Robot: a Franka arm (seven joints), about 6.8 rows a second.
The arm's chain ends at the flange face. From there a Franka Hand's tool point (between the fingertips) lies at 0.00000 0.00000 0.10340 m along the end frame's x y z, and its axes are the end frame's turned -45 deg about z.
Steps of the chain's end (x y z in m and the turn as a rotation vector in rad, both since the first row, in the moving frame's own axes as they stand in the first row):
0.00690 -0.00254 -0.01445 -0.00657 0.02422 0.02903
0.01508 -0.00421 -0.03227 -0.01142 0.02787 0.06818
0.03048 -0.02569 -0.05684 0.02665 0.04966 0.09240
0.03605 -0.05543 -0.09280 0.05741 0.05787 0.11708
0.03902 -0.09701 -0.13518 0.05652 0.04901 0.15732
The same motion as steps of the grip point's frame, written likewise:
0.00793 0.00535 -0.01448 -0.02177 0.01248 0.02903
0.01474 0.01060 -0.03232 -0.02778 0.01163 0.06818
0.04521 0.00532 -0.05700 -0.01627 0.05396 0.09240
0.07308 -0.01318 -0.09314 -0.00033 0.08152 0.11708
0.10391 -0.04095 -0.13547 0.00531 0.07462 0.15732

